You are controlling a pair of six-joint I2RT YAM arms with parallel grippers.
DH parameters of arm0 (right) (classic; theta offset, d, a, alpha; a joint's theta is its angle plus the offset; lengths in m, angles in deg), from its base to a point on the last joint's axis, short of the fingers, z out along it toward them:
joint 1: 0 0.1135 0.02 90
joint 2: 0 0 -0.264 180
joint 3: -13.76 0 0.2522 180
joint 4: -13.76 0 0.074 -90
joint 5: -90 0 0 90
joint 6: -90 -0.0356 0 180
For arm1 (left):
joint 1: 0 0.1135 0.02 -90
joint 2: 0 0 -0.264 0
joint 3: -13.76 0 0.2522 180
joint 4: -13.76 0 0.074 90
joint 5: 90 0 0 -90
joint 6: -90 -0.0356 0 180
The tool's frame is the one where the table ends.
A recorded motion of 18 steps. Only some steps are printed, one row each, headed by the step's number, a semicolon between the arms.
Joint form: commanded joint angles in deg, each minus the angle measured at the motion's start. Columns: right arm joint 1, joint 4, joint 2, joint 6, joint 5, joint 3; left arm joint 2, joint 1, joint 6, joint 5, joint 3, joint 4.
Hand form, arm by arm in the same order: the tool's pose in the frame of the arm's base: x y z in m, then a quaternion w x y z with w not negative. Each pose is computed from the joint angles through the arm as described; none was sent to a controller.
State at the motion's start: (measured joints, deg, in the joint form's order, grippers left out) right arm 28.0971 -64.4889 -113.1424 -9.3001 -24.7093 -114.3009; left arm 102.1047 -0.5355 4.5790 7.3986 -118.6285 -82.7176
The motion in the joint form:
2: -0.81 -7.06 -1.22 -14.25 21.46 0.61; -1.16 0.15 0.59 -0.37 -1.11 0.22
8: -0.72 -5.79 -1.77 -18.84 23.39 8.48; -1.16 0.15 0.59 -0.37 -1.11 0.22
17: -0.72 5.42 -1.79 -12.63 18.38 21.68; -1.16 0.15 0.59 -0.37 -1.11 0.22
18: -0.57 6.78 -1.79 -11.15 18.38 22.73; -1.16 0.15 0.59 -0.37 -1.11 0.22
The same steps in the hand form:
2: 0.3635 0.1853 0.3068 0.15154 -0.02782 0.98721 0.04100; 0.3311 -0.0066 0.4104 0.22388 -0.02663 0.97169 -0.07062
8: 0.3580 0.1845 0.2658 0.08730 0.00770 0.99561 0.03299; 0.3311 -0.0066 0.4104 0.22388 -0.02663 0.97169 -0.07062
17: 0.3544 0.1791 0.2072 0.09116 -0.04317 0.99472 -0.01873; 0.3311 -0.0066 0.4104 0.22388 -0.02663 0.97169 -0.07062
18: 0.3538 0.1800 0.2028 0.09339 -0.05715 0.99381 -0.01868; 0.3311 -0.0066 0.4104 0.22388 -0.02663 0.97169 -0.07062

